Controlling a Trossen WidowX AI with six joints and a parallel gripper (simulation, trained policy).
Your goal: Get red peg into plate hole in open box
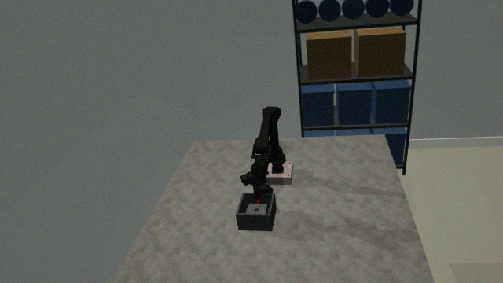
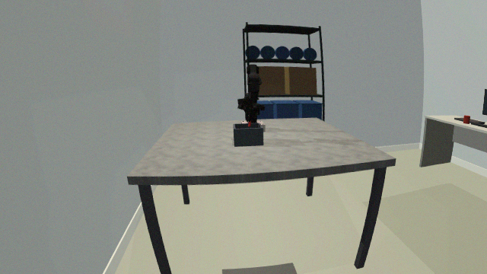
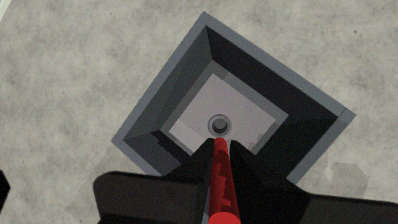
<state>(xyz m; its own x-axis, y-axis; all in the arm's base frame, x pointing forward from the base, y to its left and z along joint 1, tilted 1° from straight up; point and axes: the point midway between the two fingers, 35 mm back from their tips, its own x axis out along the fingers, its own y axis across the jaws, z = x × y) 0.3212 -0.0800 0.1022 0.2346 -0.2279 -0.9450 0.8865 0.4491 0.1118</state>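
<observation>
Now: the red peg 1 cm behind my gripper tip, 1 cm to the left of it and 1 cm above it. Round my gripper tip: dark box 1 cm ahead, 1 cm to the right, 9 cm below; grey plate 1 cm ahead, 1 cm to the right, 7 cm below.
</observation>
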